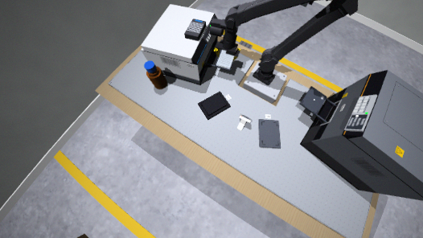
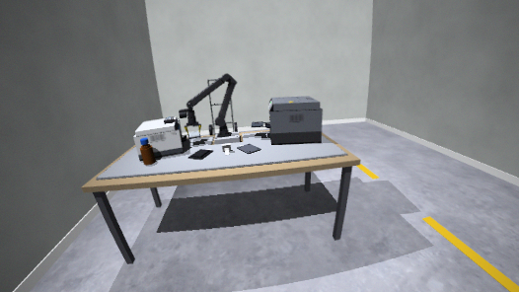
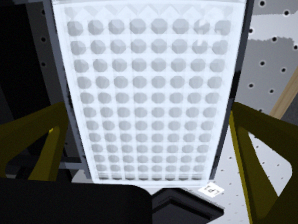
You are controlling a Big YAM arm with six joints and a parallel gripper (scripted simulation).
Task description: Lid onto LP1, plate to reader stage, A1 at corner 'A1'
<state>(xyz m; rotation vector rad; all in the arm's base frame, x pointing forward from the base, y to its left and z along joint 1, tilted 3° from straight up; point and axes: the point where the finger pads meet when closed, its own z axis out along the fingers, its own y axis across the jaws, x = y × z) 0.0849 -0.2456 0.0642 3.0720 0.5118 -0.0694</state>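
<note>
The white well plate lies 10 mm below my hand. From my hand the other things lie so: black bench pad: 260 mm ahead, 110 mm to the left, 90 mm below; brown capped bottle: 360 mm ahead, 250 mm to the right, 20 mm above; glossy lid: 260 mm ahead, 110 mm to the left, 80 mm below.
</note>
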